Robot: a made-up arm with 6 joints. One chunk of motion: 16 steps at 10 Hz.
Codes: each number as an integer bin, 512 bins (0 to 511) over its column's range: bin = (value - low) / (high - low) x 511, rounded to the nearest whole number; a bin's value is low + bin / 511 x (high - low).
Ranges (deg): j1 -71..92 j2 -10..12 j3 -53..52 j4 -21..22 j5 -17..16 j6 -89..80
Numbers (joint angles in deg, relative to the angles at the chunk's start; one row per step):
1: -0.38 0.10 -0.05 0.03 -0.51 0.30
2: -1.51 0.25 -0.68 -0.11 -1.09 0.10
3: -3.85 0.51 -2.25 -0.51 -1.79 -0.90
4: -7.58 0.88 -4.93 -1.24 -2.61 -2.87
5: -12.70 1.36 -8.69 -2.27 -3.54 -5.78
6: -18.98 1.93 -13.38 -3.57 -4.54 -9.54
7: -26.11 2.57 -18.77 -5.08 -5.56 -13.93
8: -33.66 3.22 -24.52 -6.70 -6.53 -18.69
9: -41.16 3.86 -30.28 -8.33 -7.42 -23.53
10: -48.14 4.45 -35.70 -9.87 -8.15 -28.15
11: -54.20 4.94 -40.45 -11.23 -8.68 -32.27
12: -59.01 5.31 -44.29 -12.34 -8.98 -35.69
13: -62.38 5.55 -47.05 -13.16 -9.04 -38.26
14: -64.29 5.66 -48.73 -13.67 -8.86 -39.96
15: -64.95 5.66 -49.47 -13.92 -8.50 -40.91
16: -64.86 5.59 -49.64 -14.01 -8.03 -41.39
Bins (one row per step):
1: 221 235 258 250 255 270
2: 218 238 255 248 246 269
3: 211 244 247 243 236 266
4: 199 253 234 235 223 260
5: 183 264 216 223 208 252
6: 163 277 193 207 193 240
7: 141 292 167 189 177 227
8: 117 307 139 170 162 213
9: 94 322 111 151 148 198
10: 72 336 84 132 137 184
11: 53 347 61 116 129 172
12: 38 356 42 103 124 161
13: 27 361 29 93 123 153
14: 21 364 21 87 126 148
15: 19 364 17 84 132 145
16: 19 362 16 83 139 144

